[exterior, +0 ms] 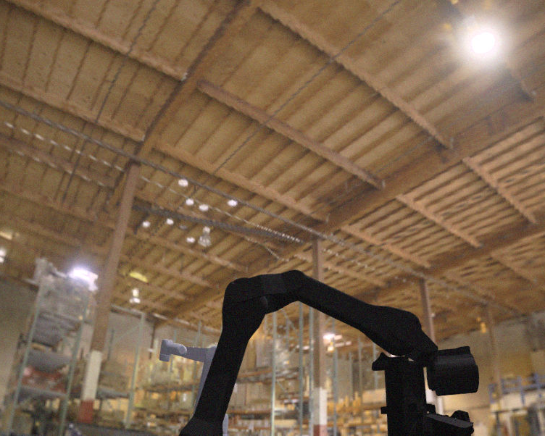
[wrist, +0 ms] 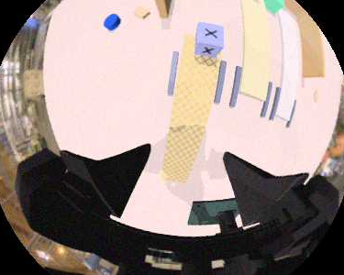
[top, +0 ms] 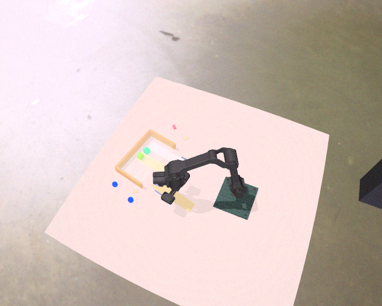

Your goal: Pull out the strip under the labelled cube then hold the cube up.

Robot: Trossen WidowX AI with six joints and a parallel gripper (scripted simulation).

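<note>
The yellow hatched strip lies 50 mm below my gripper tip and 20 mm ahead of it. Round my gripper tip: red block (430 mm to the right, 210 mm ahead, 40 mm below).
</note>
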